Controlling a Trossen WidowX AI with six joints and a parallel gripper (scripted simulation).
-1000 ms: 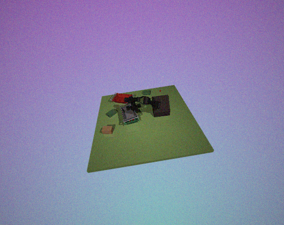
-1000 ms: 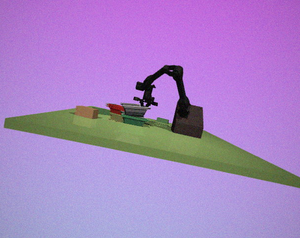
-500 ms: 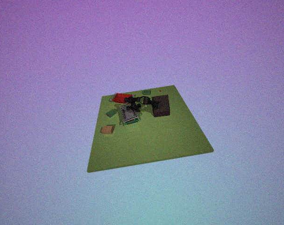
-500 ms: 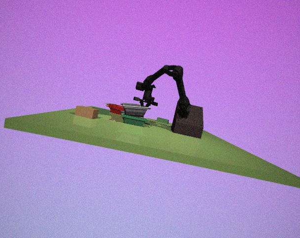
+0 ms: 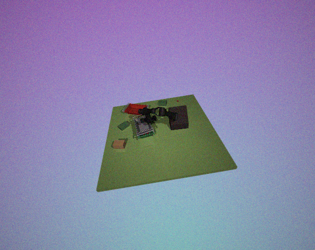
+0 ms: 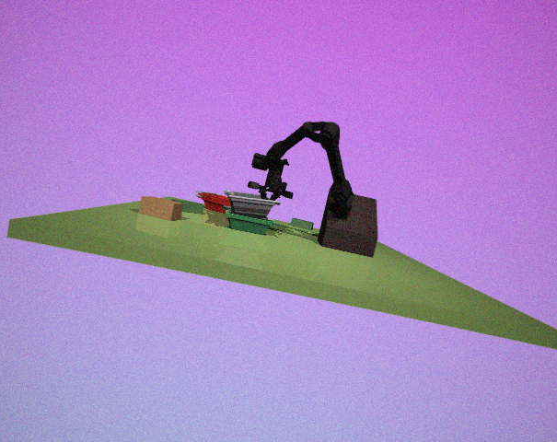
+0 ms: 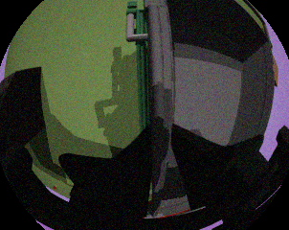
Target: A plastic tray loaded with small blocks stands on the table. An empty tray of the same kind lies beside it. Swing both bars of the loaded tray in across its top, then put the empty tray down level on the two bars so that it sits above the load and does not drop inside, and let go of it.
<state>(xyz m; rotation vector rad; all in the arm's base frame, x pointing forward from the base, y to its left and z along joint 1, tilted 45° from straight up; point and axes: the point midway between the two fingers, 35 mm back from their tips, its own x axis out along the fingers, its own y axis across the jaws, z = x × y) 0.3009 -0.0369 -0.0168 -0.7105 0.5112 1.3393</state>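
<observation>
Right now my gripper tip is 70 mm short of the grey tray and 30 mm below it. From my gripper tip the other things lie so: tan block: 380 mm ahead, 160 mm to the left, 60 mm below.
</observation>
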